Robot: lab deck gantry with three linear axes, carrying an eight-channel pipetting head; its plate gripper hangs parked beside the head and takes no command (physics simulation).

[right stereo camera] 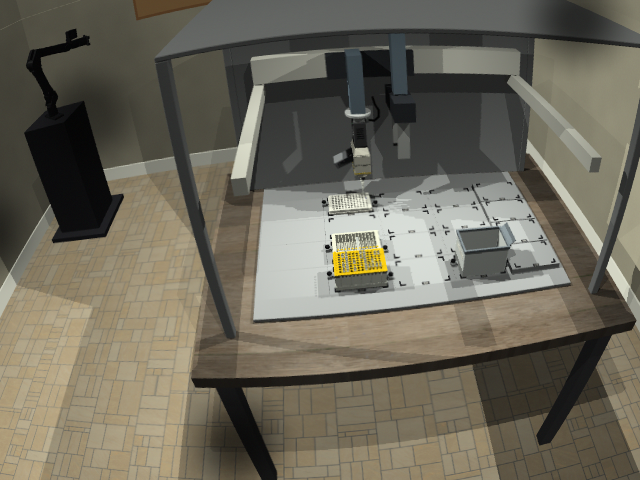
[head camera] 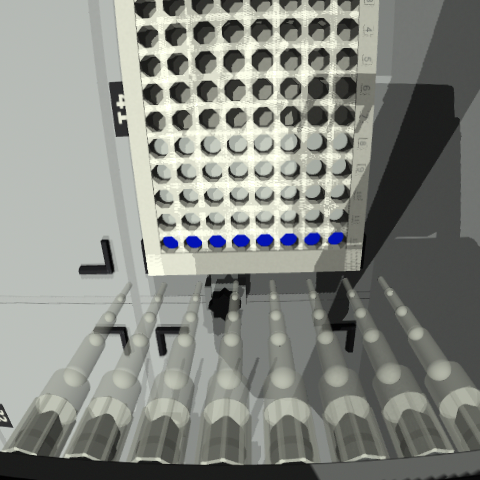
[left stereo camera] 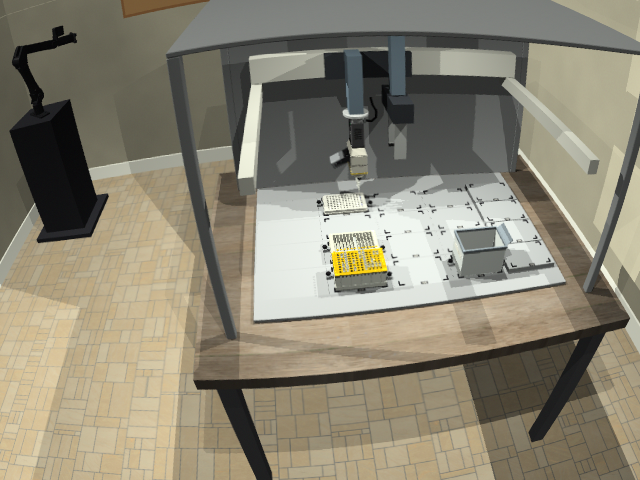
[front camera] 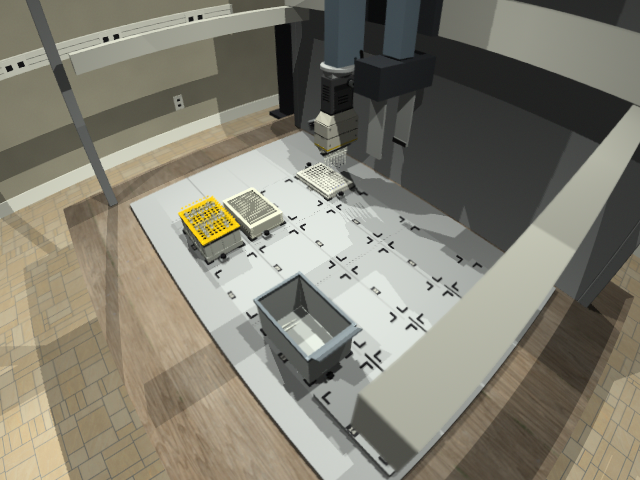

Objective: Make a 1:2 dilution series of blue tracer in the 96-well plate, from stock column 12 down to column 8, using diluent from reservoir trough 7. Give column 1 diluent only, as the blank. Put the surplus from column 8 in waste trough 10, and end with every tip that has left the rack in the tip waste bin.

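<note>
The pipetting head [front camera: 336, 129] [left stereo camera: 358, 161] [right stereo camera: 361, 160] carries eight translucent tips [front camera: 336, 158] [head camera: 275, 315], raised above the column 12 end of the 96-well plate [front camera: 324, 179] [head camera: 185, 262] [left stereo camera: 344, 203] [right stereo camera: 349, 202]. No blue shows in the tips. Column 12 is blue, columns 8 to 11 hold pale liquid, and columns 4 to 7 look dark and empty. Column 1 is outside the head view. The cream reservoir [front camera: 268, 223] stands behind the yellow-topped tip rack [front camera: 223, 249] [left stereo camera: 360, 280] [right stereo camera: 360, 280]. My parked gripper [front camera: 387, 148] has its paddles apart with nothing between them.
The grey tip waste bin [front camera: 281, 330] [left stereo camera: 480, 261] [right stereo camera: 483, 261] stands toward the front right of the deck, with pale slender shapes inside. A pale gantry rail [front camera: 465, 310] crosses the front view at right. Canopy posts [left stereo camera: 196, 196] [right stereo camera: 193, 196] rise at the deck's sides.
</note>
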